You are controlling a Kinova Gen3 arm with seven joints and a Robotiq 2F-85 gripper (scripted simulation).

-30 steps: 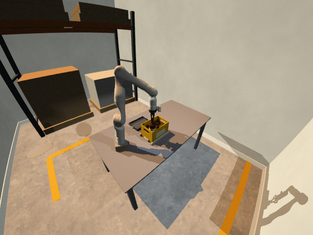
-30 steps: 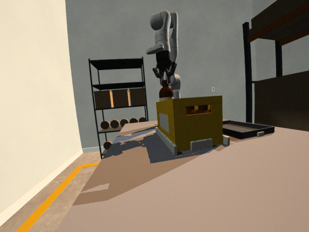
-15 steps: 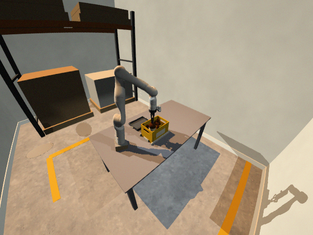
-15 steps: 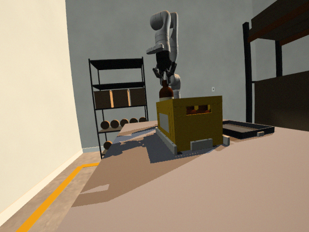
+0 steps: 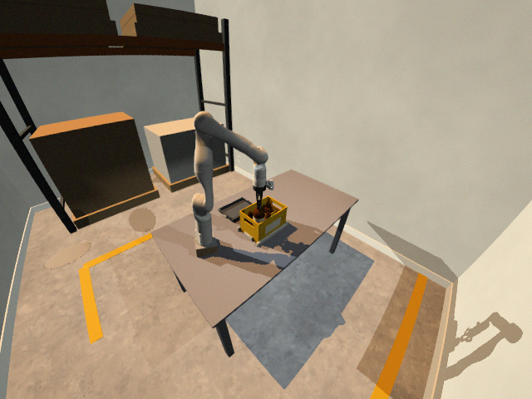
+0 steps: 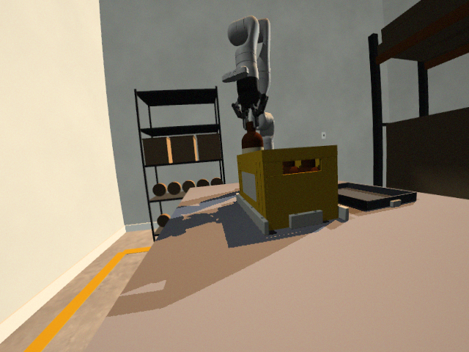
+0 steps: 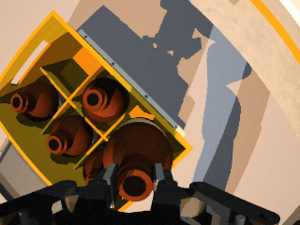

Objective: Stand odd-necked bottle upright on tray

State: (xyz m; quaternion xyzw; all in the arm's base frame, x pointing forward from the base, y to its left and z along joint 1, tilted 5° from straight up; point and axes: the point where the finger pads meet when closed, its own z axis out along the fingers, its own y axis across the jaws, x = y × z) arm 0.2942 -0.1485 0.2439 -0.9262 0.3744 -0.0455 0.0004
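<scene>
The brown bottle is 70 mm below my hand. The rest, counted from my hand: dark tray: 340 mm to the left, 260 mm below, 80 mm ahead; then yellow crate: 190 mm below, 90 mm ahead, 50 mm to the left.
</scene>
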